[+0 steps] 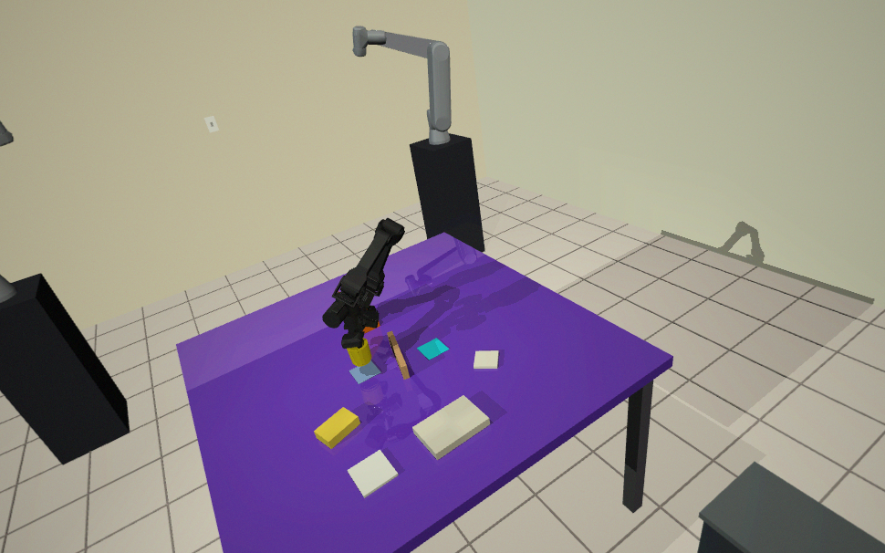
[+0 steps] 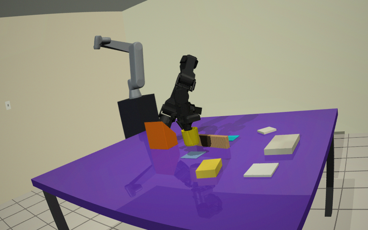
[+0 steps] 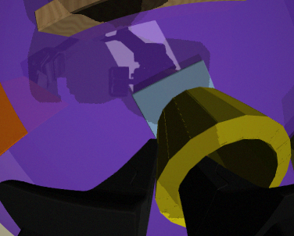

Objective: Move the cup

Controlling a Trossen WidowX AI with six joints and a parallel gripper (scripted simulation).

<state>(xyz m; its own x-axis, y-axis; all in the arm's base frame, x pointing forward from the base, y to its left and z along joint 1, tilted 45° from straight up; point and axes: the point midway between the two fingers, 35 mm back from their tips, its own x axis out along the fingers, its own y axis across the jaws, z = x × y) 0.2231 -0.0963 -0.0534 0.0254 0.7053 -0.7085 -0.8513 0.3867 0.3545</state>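
Right now the teal pad is 90 mm ahead of my gripper tip, 220 mm to the left of it and 90 mm below it. Also, from my gripper tip: yellow cup: 20 mm ahead, 20 mm to the right; then block: 200 mm ahead, 190 mm to the right, 70 mm below; then wooden bar: 50 mm ahead, 100 mm to the left, 70 mm below.
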